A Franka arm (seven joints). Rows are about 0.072 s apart.
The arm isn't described. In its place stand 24 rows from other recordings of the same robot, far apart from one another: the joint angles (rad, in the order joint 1, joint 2, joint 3, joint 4, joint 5, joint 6, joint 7), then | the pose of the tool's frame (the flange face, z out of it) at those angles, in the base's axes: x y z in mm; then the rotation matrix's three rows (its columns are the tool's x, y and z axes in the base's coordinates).
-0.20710 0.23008 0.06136 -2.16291 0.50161 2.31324 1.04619 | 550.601 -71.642 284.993; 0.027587 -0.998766 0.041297; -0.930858 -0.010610 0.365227; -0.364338 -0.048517 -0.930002
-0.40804 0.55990 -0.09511 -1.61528 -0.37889 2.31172 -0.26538 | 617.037 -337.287 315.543; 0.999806 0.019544 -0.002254; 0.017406 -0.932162 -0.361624; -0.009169 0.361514 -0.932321
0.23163 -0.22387 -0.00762 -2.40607 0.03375 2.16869 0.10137 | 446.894 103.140 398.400; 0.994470 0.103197 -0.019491; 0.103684 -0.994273 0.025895; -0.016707 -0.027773 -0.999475
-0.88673 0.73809 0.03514 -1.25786 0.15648 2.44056 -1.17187 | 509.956 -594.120 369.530; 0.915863 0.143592 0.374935; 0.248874 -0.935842 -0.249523; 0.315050 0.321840 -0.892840
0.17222 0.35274 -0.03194 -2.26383 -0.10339 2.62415 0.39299 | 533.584 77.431 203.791; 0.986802 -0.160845 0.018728; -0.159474 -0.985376 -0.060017; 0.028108 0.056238 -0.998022
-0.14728 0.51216 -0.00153 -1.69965 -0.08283 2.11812 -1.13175 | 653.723 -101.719 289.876; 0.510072 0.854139 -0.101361; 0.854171 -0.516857 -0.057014; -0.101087 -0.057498 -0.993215
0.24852 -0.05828 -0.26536 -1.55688 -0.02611 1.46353 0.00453 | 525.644 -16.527 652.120; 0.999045 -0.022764 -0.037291; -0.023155 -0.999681 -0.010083; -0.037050 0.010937 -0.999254
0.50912 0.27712 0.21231 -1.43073 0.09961 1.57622 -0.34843 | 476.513 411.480 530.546; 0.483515 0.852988 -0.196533; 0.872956 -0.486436 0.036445; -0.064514 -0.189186 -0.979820
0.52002 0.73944 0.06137 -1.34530 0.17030 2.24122 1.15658 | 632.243 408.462 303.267; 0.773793 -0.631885 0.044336; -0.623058 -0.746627 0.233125; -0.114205 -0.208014 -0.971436
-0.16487 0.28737 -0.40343 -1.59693 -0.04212 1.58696 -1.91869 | 523.630 -312.322 457.850; 0.204892 0.928619 -0.309330; 0.977505 -0.210292 0.016170; -0.050033 -0.305685 -0.950817
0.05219 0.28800 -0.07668 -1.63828 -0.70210 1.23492 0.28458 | 565.878 -93.571 448.792; 0.819545 -0.022777 -0.572562; -0.444221 -0.656430 -0.609727; -0.361959 0.754043 -0.548092
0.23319 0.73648 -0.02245 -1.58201 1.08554 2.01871 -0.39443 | 658.029 195.634 205.013; 0.983579 -0.115944 -0.138310; 0.035038 -0.629097 0.776537; -0.177045 -0.768631 -0.614704
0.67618 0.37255 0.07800 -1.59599 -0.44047 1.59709 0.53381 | 489.361 391.242 401.531; 0.953039 0.300749 0.035595; 0.275267 -0.811230 -0.515882; -0.126276 0.501454 -0.855920
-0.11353 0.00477 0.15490 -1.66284 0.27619 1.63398 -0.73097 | 557.280 50.508 587.570; 0.734843 0.676987 -0.041171; 0.660313 -0.700240 0.271385; 0.154894 -0.226611 -0.961590
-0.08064 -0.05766 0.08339 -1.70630 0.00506 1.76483 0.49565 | 553.265 3.217 609.426; 0.874802 -0.470456 0.115730; -0.473690 -0.880692 0.000500; 0.101688 -0.055257 -0.993281
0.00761 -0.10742 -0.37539 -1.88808 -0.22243 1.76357 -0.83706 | 484.156 -215.251 545.498; 0.863089 0.498401 -0.081690; 0.482337 -0.861380 -0.159297; -0.149760 0.098085 -0.983845
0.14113 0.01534 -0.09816 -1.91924 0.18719 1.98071 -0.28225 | 567.744 36.395 486.392; 0.965862 0.255194 0.044569; 0.244278 -0.954460 0.171275; 0.086247 -0.154541 -0.984215
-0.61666 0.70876 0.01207 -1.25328 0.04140 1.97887 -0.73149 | 612.795 -422.926 343.624; 0.993327 0.108077 0.040259; 0.107007 -0.993868 0.027838; 0.043021 -0.023345 -0.998801
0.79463 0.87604 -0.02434 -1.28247 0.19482 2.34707 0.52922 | 545.406 540.057 239.368; 0.989527 0.133653 0.054530; 0.118452 -0.967730 0.222414; 0.082496 -0.213625 -0.973426
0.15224 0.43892 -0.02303 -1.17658 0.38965 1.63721 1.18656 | 675.665 130.120 551.422; 0.469915 -0.882397 -0.023541; -0.815849 -0.444348 0.370062; -0.337002 -0.154692 -0.928709
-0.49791 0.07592 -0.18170 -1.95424 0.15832 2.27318 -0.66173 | 469.020 -371.245 463.800; 0.959785 -0.108858 0.258773; -0.093444 -0.993077 -0.071174; 0.264729 0.044131 -0.963312
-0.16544 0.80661 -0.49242 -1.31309 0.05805 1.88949 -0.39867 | 619.618 -370.357 284.956; 0.947880 -0.142407 -0.285032; -0.194664 -0.967026 -0.164217; -0.252247 0.211143 -0.944346
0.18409 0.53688 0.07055 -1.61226 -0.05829 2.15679 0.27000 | 667.953 165.021 315.933; 0.999903 0.006538 0.012261; 0.006659 -0.999930 -0.009819; 0.012196 0.009899 -0.999877
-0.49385 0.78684 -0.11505 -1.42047 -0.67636 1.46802 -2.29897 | 499.751 -420.849 226.280; -0.311917 0.484740 -0.817151; 0.950083 0.165492 -0.264488; 0.007024 -0.858860 -0.512163
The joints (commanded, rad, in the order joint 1, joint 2, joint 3, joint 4, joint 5, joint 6, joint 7), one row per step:
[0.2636 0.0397 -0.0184 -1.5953 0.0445 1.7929 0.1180]
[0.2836 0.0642 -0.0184 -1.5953 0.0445 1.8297 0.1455]
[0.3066 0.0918 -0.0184 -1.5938 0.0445 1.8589 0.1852]
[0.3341 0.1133 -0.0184 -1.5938 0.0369 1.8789 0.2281]
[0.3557 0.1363 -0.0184 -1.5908 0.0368 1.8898 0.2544]
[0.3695 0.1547 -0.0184 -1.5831 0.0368 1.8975 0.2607]
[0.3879 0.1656 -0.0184 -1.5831 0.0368 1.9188 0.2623]
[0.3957 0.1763 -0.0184 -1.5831 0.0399 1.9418 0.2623]
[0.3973 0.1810 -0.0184 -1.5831 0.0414 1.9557 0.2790]
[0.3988 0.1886 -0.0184 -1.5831 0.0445 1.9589 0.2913]
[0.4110 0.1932 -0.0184 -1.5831 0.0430 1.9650 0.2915]
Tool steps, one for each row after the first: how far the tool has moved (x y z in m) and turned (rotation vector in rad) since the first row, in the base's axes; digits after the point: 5 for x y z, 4 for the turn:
[0.00667 0.01392 -0.01068 0.0066 -0.0098 -0.0087]
[0.01234 0.02992 -0.02349 0.0128 -0.0095 -0.0261]
[0.01426 0.04751 -0.03454 0.0112 -0.0068 -0.0406]
[0.01621 0.06231 -0.04612 0.0113 0.0038 -0.0454]
[0.01838 0.07230 -0.05298 0.0108 0.0071 -0.0380]
[0.01835 0.08460 -0.05761 0.0145 -0.0025 -0.0218]
[0.02057 0.09095 -0.06195 0.0216 -0.0128 -0.0153]
[0.02226 0.09277 -0.06346 0.0288 -0.0193 -0.0309]
[0.02358 0.09457 -0.06796 0.0316 -0.0130 -0.0423]
[0.02203 0.10225 -0.07026 0.0308 -0.0148 -0.0302]

